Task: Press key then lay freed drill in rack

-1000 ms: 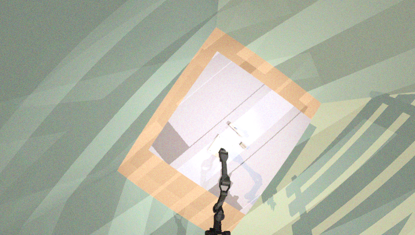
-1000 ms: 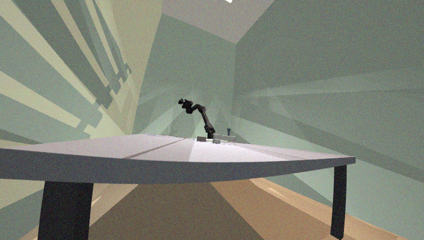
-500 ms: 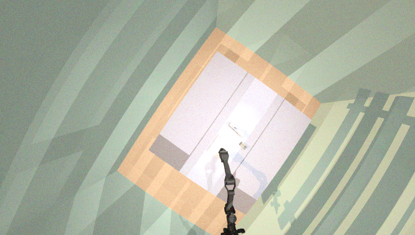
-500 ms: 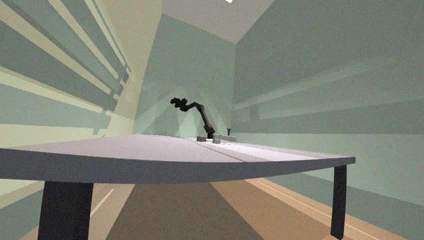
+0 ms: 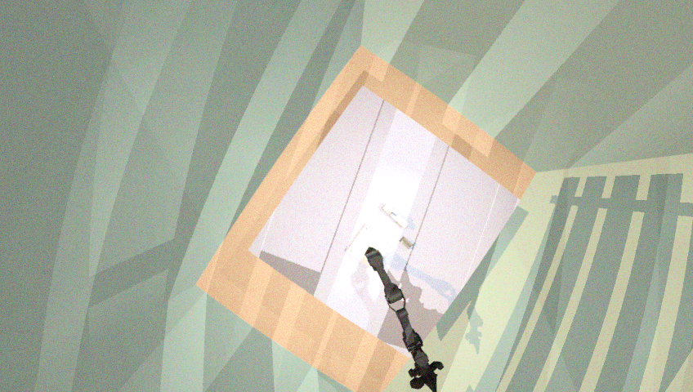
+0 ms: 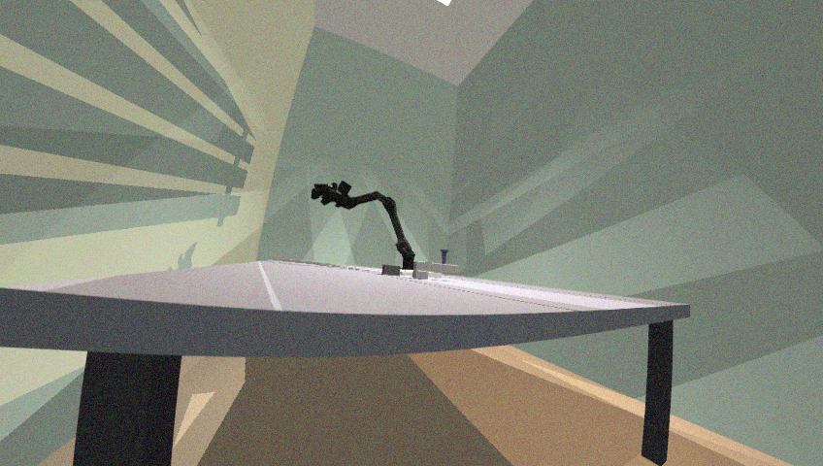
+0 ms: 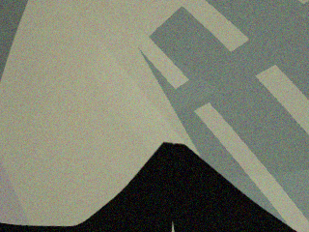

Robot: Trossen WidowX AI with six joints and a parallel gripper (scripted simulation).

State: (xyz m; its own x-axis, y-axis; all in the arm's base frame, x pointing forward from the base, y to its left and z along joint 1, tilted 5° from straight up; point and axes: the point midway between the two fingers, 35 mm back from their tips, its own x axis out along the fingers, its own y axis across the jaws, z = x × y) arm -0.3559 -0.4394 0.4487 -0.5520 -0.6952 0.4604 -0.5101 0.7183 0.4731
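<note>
Now: the key 640 mm ahead of my gripper tip, 510 mm to the left of it and 360 mm below it. Also, from my gripper tip: dark block: 530 mm ahead, 330 mm to the left, 440 mm below; drill: 630 mm ahead, 460 mm to the left, 410 mm below.
</note>
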